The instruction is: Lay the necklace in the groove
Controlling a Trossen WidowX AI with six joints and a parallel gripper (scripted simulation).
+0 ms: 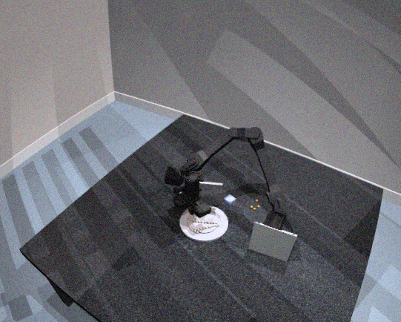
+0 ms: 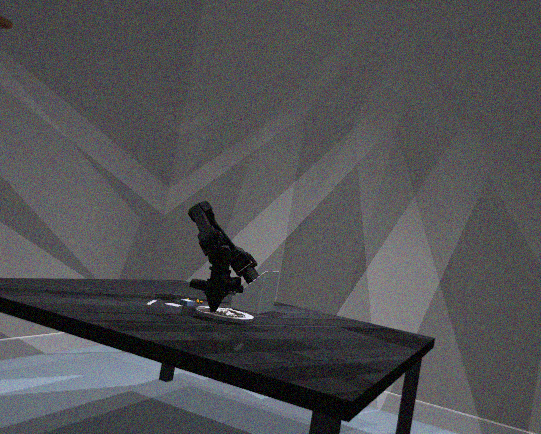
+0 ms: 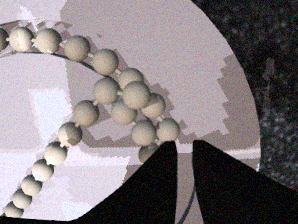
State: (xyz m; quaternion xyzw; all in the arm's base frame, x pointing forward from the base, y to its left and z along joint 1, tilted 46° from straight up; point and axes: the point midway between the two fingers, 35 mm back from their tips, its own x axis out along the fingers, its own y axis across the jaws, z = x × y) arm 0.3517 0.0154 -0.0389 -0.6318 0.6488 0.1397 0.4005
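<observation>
Now: gripper tip 7 cm past the round white bead board, 1 cm to the right of it and 1 cm above it. The rest, counted from my gripper tip: small white block 10 cm ahead, 9 cm to the right; then small blue cube 17 cm to the right, 9 cm behind, 1 cm below; then thin white stick 22 cm to the right, 5 cm ahead, 1 cm below.
</observation>
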